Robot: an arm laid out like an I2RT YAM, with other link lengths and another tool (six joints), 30 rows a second.
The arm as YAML. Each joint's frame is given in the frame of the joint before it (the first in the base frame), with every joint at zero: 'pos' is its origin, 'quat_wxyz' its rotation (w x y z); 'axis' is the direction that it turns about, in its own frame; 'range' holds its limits. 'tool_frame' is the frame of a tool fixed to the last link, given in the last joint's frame.
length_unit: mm
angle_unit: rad
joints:
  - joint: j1
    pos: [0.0, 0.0, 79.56]
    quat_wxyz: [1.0, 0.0, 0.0, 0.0]
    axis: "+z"
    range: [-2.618, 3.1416]
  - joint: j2
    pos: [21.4, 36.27, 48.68]
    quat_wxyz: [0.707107, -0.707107, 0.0, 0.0]
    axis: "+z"
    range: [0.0, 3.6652]
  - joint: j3
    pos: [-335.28, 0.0, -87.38]
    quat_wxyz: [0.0, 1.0, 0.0, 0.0]
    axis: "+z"
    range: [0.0, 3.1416]
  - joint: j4
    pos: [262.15, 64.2, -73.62]
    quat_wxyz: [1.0, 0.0, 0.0, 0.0]
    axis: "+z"
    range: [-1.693, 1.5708]
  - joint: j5
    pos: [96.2, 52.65, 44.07]
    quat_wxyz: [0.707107, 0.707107, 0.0, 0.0]
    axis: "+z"
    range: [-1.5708, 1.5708]
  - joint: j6
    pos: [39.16, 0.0, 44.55]
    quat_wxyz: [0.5, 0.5, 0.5, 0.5]
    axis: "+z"
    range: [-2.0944, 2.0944]
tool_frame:
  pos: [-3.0, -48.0, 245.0]
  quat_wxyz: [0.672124, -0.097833, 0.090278, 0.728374]
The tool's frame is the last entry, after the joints.
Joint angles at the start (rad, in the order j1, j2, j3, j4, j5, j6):
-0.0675 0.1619 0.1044 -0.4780 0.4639 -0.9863
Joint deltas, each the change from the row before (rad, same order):
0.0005 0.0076 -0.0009 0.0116 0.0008 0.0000
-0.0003 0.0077 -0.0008 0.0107 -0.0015 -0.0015
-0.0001 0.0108 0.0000 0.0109 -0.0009 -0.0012
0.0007 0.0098 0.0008 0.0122 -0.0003 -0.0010
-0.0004 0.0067 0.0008 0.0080 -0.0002 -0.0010
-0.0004 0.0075 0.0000 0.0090 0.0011 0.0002
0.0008 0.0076 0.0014 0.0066 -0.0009 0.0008
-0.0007 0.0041 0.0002 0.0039 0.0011 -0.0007
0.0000 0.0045 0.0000 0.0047 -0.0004 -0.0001
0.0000 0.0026 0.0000 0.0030 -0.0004 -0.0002
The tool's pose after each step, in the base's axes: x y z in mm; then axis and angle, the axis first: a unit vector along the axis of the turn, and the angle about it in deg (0 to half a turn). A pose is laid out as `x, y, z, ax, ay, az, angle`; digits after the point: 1 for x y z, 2 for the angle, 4 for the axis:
282.7, -130.9, 72.0, -0.1888, 0.8770, -0.4418, 154.41
284.0, -130.6, 72.8, -0.1893, 0.8768, -0.4421, 154.30
285.2, -130.4, 73.5, -0.1899, 0.8766, -0.4421, 154.29
286.8, -130.2, 75.3, -0.1901, 0.8763, -0.4427, 154.13
287.8, -130.3, 76.6, -0.1900, 0.8761, -0.4432, 154.05
288.7, -130.8, 77.6, -0.1891, 0.8760, -0.4438, 154.02
289.7, -130.4, 78.6, -0.1893, 0.8761, -0.4433, 153.93
289.9, -130.9, 78.9, -0.1889, 0.8760, -0.4439, 154.00
290.5, -130.9, 79.2, -0.1891, 0.8760, -0.4438, 153.98
290.8, -130.8, 79.4, -0.1892, 0.8759, -0.4438, 153.95

